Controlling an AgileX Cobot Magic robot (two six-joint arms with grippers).
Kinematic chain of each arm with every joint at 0, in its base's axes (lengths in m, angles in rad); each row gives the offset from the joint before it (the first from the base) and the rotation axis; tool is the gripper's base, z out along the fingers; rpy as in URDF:
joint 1: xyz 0 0 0.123 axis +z
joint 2: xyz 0 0 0 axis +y
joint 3: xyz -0.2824 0 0.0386 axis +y
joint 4: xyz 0.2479 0 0.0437 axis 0.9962 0 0.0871
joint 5: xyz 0 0 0 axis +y
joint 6: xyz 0.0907 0 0.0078 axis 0.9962 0 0.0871
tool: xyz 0 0 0 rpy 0 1.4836 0
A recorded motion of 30 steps. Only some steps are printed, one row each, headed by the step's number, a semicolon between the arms.
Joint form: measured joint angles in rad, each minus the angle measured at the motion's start. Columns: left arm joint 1, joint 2, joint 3, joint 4, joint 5, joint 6; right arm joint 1, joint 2, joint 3, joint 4, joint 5, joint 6.
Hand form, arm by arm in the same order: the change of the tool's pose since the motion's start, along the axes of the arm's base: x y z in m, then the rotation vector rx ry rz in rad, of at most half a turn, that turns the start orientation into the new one. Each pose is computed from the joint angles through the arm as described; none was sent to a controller.
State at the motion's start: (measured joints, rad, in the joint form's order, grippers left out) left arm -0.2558 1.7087 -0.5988 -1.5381 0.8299 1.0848; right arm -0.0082 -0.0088 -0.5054 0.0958 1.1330 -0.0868
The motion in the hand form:
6: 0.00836 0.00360 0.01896 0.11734 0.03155 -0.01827; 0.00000 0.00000 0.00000 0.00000 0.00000 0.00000
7: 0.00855 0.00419 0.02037 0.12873 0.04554 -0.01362; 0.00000 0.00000 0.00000 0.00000 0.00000 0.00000
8: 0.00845 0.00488 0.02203 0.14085 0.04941 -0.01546; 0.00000 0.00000 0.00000 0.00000 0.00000 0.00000
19: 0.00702 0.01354 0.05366 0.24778 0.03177 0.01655; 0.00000 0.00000 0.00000 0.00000 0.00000 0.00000
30: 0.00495 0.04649 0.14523 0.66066 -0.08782 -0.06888; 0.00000 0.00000 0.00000 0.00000 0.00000 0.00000
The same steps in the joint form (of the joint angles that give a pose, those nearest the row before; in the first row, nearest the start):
6: 0.0000 -0.0567 -0.0874 0.2814 -0.0394 -0.2959; 0.0000 0.0000 0.0000 0.0000 0.0000 0.0000
7: 0.0000 -0.0613 -0.0940 0.3110 -0.0394 -0.3366; 0.0000 0.0000 0.0000 0.0000 0.0000 0.0000
8: 0.0000 -0.0677 -0.0993 0.3390 -0.0394 -0.3644; 0.0000 0.0000 0.0000 0.0000 0.0000 0.0000
19: 0.0000 -0.1801 -0.1572 0.5989 -0.0384 -0.6489; 0.0000 0.0000 0.0000 0.0000 0.0000 0.0000
30: 0.0000 -0.3463 -0.4510 1.2791 0.2893 -1.0561; 0.0000 0.0000 0.0000 0.0000 0.0000 0.0000

